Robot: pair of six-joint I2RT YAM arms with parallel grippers.
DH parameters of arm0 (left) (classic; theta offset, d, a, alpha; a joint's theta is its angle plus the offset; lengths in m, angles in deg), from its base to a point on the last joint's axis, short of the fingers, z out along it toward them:
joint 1: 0 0.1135 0.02 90
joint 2: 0 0 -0.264 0
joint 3: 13.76 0 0.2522 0
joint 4: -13.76 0 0.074 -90
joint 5: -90 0 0 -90
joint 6: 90 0.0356 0 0
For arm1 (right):
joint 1: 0 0.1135 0.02 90
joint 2: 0 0 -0.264 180
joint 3: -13.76 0 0.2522 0
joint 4: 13.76 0 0.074 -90
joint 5: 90 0 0 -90
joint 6: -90 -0.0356 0 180
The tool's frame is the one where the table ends.
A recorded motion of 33 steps. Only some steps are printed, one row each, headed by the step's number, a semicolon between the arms.
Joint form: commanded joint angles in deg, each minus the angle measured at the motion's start. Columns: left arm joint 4, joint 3, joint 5, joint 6, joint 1, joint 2; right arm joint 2, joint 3, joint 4, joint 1, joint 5, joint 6.
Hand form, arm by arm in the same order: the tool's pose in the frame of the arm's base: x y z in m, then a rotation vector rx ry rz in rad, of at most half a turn. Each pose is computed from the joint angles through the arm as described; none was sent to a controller.
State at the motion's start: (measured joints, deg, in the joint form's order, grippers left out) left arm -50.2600 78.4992 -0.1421 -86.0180 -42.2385 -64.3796; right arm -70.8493 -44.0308 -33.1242 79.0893 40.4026 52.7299
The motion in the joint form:
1: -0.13 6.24 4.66 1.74 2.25 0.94; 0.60 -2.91 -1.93 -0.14 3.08 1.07
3: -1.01 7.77 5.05 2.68 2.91 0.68; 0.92 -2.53 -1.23 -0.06 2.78 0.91
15: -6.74 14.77 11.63 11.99 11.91 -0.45; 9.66 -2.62 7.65 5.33 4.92 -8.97
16: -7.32 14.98 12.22 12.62 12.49 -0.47; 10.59 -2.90 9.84 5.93 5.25 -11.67
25: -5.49 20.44 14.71 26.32 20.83 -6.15; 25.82 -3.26 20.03 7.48 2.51 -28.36
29: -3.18 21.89 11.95 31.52 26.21 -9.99; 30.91 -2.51 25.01 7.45 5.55 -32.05
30: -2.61 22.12 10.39 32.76 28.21 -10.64; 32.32 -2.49 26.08 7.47 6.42 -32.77
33: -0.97 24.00 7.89 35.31 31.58 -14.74; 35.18 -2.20 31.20 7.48 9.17 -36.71
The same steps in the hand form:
1: 0.1582 -0.1290 0.4413 -0.9264 2.1333 -1.1657; 0.0772 0.2674 0.3405 -0.9205 1.0870 -0.1555
3: 0.1584 -0.1258 0.4470 -0.9193 2.1183 -1.1528; 0.0765 0.2665 0.3384 -0.9345 1.0866 -0.1545
15: 0.1677 -0.0899 0.4698 -0.9342 1.9790 -0.8907; 0.0487 0.2386 0.3602 -0.8700 1.1439 0.0378
16: 0.1680 -0.0875 0.4698 -0.9377 1.9754 -0.8646; 0.0461 0.2355 0.3617 -0.8609 1.1669 0.0718
25: 0.2037 -0.0702 0.4819 -0.8364 1.9151 -0.6222; 0.0345 0.1706 0.3964 -0.6560 1.2235 0.4207
29: 0.2320 -0.0591 0.4790 -0.8089 1.9214 -0.5544; 0.0346 0.1477 0.3958 -0.5903 1.2769 0.4302
30: 0.2379 -0.0529 0.4785 -0.8055 1.9216 -0.5473; 0.0345 0.1409 0.3969 -0.5676 1.2863 0.4335
33: 0.2641 -0.0448 0.4740 -0.7965 1.9361 -0.5215; 0.0348 0.1283 0.3923 -0.5266 1.3446 0.4286

